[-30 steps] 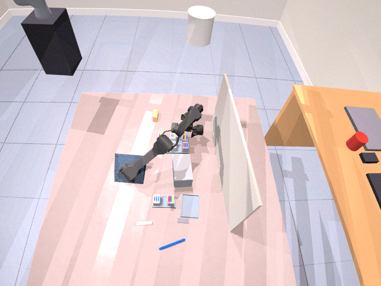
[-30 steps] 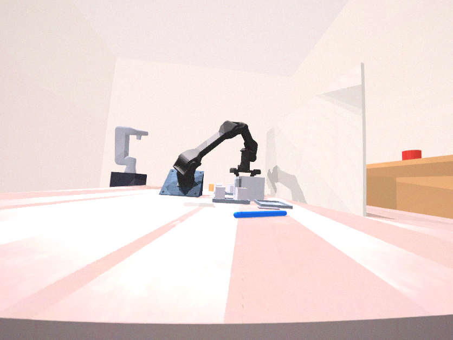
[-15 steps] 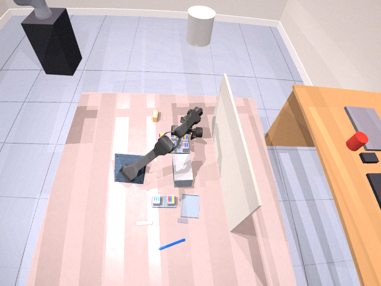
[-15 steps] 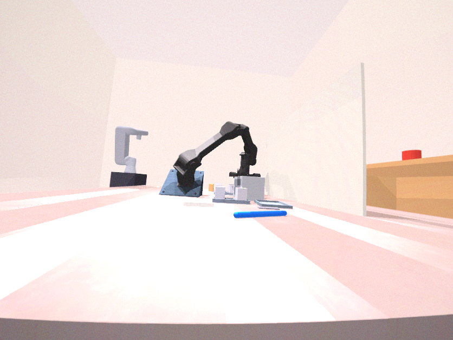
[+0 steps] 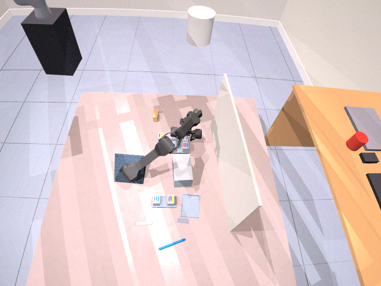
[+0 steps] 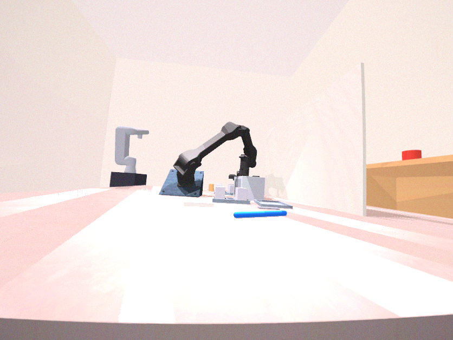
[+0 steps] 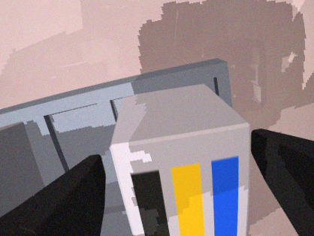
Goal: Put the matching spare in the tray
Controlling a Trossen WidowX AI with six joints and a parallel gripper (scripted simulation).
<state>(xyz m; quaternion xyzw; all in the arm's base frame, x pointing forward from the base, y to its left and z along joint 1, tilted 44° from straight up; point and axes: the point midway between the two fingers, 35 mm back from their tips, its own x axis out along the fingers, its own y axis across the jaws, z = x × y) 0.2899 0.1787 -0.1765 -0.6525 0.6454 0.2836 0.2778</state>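
My gripper tip is now 2 cm below the grey spare cube. Also, from my gripper tip: white mounted unit (1 cm behind, 22 cm to the right, 3 cm above); then tall white panel (22 cm ahead, 19 cm to the right, 21 cm above); then orange block (21 cm behind, 17 cm to the left, 1 cm above).
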